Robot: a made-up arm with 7 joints.
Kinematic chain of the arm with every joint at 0, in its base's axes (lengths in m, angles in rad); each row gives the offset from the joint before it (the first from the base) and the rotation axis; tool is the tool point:
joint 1: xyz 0 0 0.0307 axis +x
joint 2: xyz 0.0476 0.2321 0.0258 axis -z
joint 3: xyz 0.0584 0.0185 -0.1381 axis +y
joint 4: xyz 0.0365 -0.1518 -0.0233 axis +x
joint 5: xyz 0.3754 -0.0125 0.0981 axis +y
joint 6: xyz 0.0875 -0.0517 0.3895 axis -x
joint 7: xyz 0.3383 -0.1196 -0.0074 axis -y
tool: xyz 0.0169 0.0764 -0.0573
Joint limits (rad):
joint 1: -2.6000..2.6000
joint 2: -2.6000..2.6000
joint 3: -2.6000..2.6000
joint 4: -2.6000..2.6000
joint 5: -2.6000..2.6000
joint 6: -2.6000..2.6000
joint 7: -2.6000..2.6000
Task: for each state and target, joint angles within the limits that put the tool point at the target. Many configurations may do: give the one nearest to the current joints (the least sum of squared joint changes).
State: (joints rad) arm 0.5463 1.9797 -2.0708 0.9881 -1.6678 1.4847 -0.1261
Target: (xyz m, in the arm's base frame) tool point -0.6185 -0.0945 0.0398
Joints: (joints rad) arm 0.4992 1.4407 -2.1262 1.6850 -1.4323 1.4089 -0.1364
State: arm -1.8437 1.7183 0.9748 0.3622 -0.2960 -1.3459 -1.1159
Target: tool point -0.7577 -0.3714 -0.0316
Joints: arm -1.4652 2.2209 1.1621 0.6328 -0.7126 -1.3140 -1.1899
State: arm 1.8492 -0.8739 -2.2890 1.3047 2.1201 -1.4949 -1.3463
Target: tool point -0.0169 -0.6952 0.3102
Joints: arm 1.8211 -1.0645 -1.6645 1.1985 1.7099 -1.6164 -1.2832
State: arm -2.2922 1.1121 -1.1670 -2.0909 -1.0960 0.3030 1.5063
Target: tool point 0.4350 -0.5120 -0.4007
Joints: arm -2.5911 0.5845 -1.3251 -1.6488 -1.1886 0.3169 1.5244
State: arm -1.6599 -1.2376 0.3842 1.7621 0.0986 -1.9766 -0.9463
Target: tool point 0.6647 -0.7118 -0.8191
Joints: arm -1.7086 -1.4231 0.4470 1.8119 0.1990 -1.9529 -0.9582
